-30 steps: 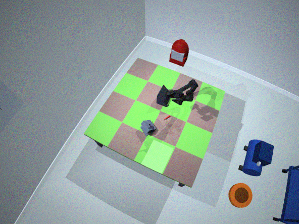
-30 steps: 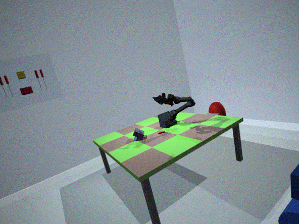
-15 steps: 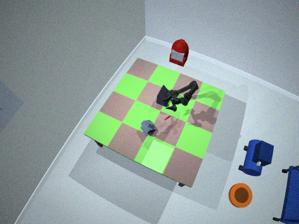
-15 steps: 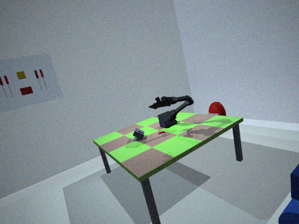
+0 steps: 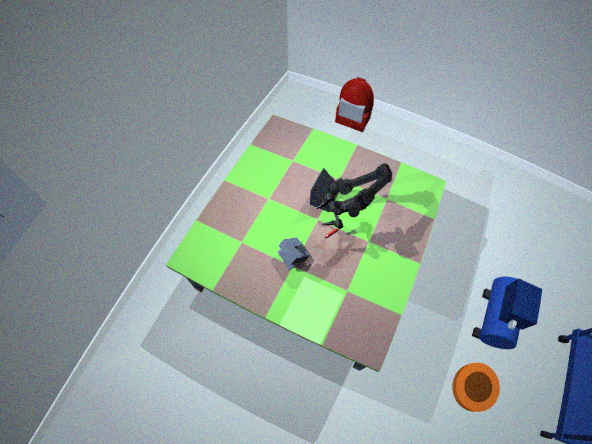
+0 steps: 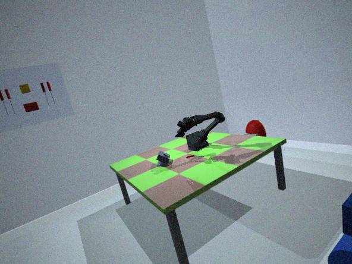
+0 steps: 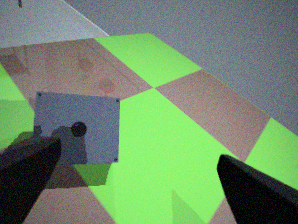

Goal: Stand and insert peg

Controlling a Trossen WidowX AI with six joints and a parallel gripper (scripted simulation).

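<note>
Now: gripper tip 40 mm past the red peg, 60 mm to the right of it and 230 mm above it. The rest, counted from my gripper tip: grey sloped panel (150 mm ahead, 80 mm to the right, 180 mm below).
</note>
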